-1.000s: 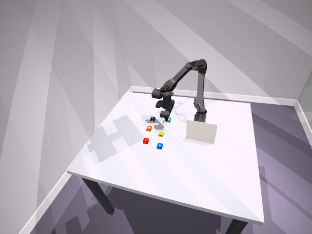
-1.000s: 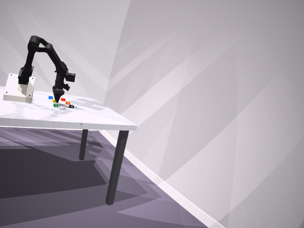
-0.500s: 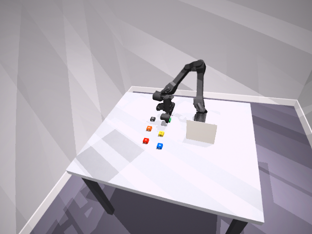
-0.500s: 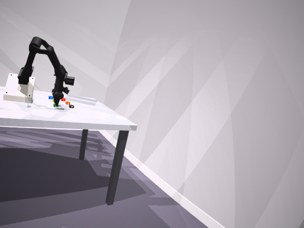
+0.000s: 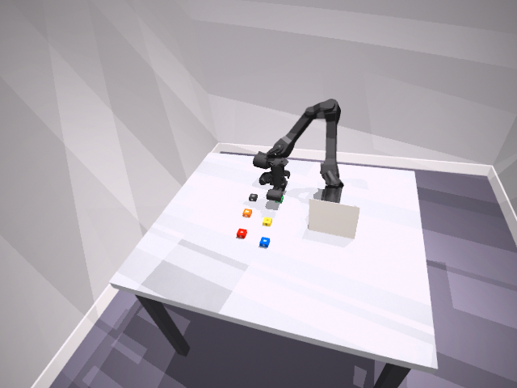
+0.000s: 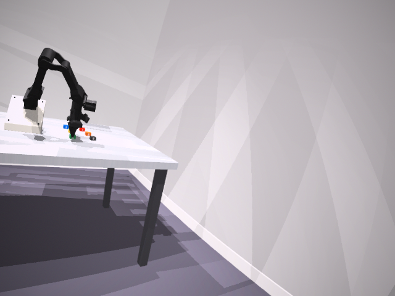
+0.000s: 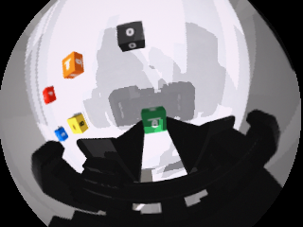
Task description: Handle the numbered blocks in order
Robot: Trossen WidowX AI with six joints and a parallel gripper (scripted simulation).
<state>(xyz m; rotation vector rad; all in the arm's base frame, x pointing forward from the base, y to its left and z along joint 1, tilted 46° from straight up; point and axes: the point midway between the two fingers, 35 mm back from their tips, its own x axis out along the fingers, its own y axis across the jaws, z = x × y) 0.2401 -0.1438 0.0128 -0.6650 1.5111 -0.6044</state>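
The green block lies right at my gripper tip. From my gripper tip the other things lie so: yellow block: 15 cm to the left, 1 cm ahead; orange block: 12 cm to the left, 11 cm ahead; black block: 12 cm ahead, 2 cm to the left.
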